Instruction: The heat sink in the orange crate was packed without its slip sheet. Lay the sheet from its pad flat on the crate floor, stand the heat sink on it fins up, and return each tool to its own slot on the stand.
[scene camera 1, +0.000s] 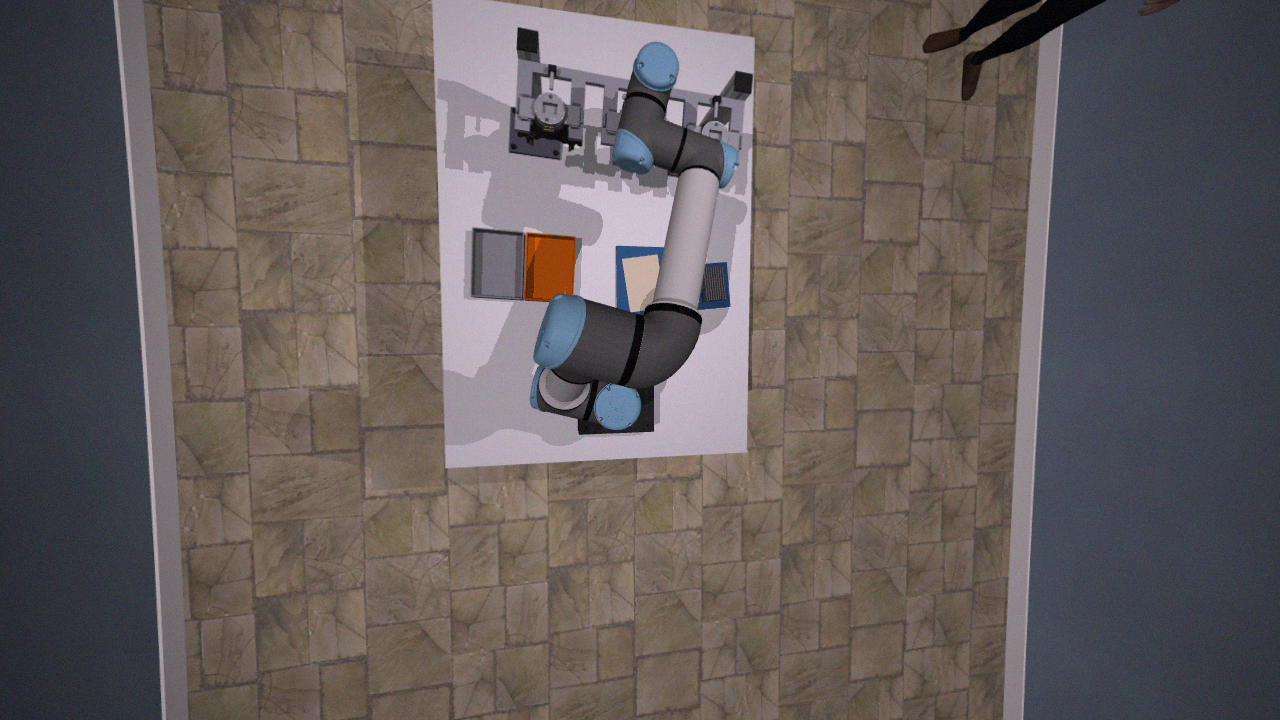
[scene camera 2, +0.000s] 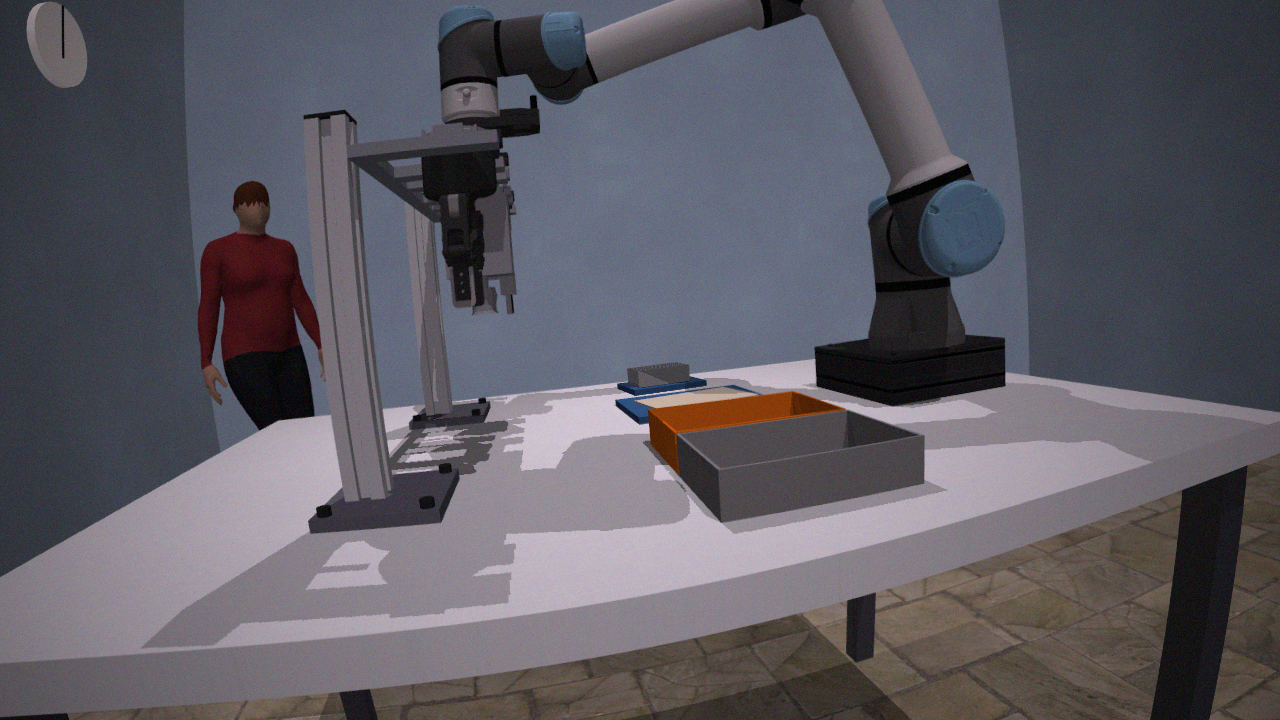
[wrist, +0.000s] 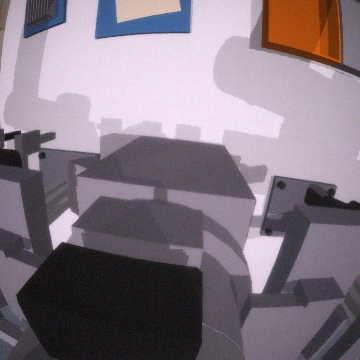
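Pixels of known places: arm's base, origin of its link: (scene camera 2: 916, 343).
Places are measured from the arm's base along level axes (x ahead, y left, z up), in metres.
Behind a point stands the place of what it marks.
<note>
The heat sink (scene camera 1: 715, 282) {x 0.345, y -0.326, z -0.037 m} (scene camera 2: 657, 376) {x 0.350, y -0.290, z -0.045 m} (wrist: 41, 11) {x 0.377, y -0.301, z -0.032 m} stands fins up on a small blue pad (scene camera 1: 725, 300) (wrist: 50, 28). The cream slip sheet (scene camera 1: 639, 282) {x 0.337, y -0.094, z -0.058 m} (scene camera 2: 716, 396) {x 0.305, y -0.095, z -0.059 m} (wrist: 148, 10) {x 0.403, y -0.093, z -0.059 m} lies flat on its larger blue pad (scene camera 1: 620, 268) {x 0.376, y -0.036, z -0.060 m} (scene camera 2: 631, 410) {x 0.441, y -0.079, z -0.061 m} (wrist: 145, 31) {x 0.443, y -0.095, z -0.061 m}. The orange crate (scene camera 1: 554, 264) {x 0.378, y 0.157, z -0.067 m} (scene camera 2: 662, 438) {x 0.455, y 0.172, z -0.047 m} (wrist: 300, 20) {x 0.383, y 0.174, z -0.068 m} is empty. The arm's wrist end (scene camera 2: 468, 100) is low over the middle of the tool stand (scene camera 1: 527, 42) {x 0.754, y 0.212, z 0.305 m} (scene camera 2: 344, 313) {x 0.756, y 0.223, z 0.118 m}. The tool beneath it is mostly hidden; a pale cup-like tip (scene camera 2: 484, 307) {x 0.633, y 0.002, z 0.109 m} shows behind the black adaptive gripper (scene camera 2: 458, 214). Whether a tool is coupled cannot be told.
A grey crate (scene camera 1: 497, 264) {x 0.370, y 0.316, z -0.068 m} (scene camera 2: 814, 474) {x 0.381, y 0.379, z -0.044 m} adjoins the orange one. Tools hang in the stand's two outer slots, one (scene camera 1: 548, 111) {x 0.640, y 0.170, z 0.277 m} at the left and one (scene camera 1: 715, 132) {x 0.635, y -0.195, z 0.282 m} at the right in scene camera 1. A person (scene camera 2: 259, 295) stands behind the table.
</note>
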